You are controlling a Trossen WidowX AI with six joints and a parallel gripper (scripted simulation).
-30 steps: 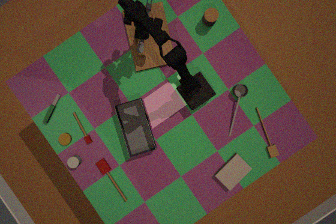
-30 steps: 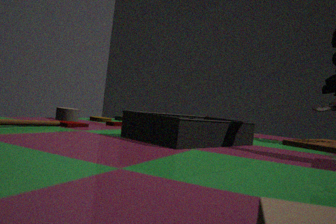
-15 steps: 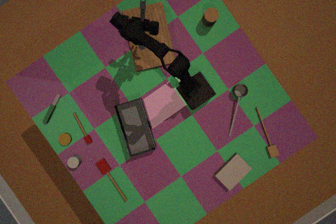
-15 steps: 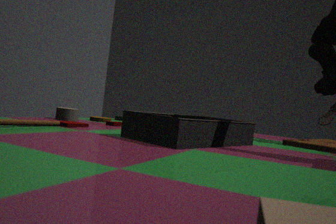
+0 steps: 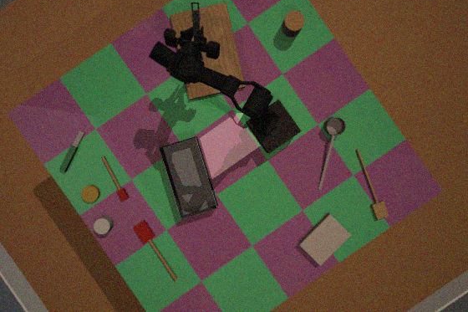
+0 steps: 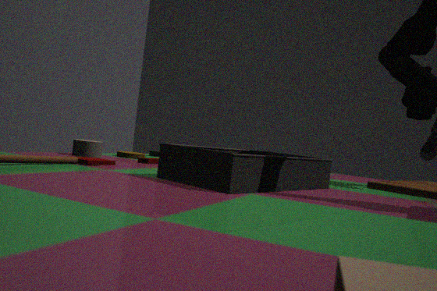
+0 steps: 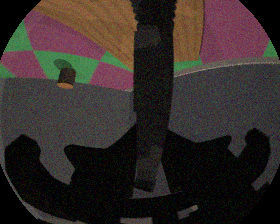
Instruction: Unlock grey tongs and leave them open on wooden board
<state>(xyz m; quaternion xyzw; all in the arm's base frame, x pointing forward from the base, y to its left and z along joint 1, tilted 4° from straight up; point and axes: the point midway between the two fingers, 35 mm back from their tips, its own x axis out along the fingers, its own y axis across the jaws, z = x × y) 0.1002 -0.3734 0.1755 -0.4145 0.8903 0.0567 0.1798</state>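
Now: gripper tip 190 mm above the wooden board and 30 mm to the right of it. From my gripper tip the other things lie so: roasting tin: 470 mm to the left, 290 mm ahead, 170 mm below; then beige block: 940 mm to the left, 190 mm below, 110 mm behind; then knife: 680 mm ahead, 190 mm below, 170 mm to the left.
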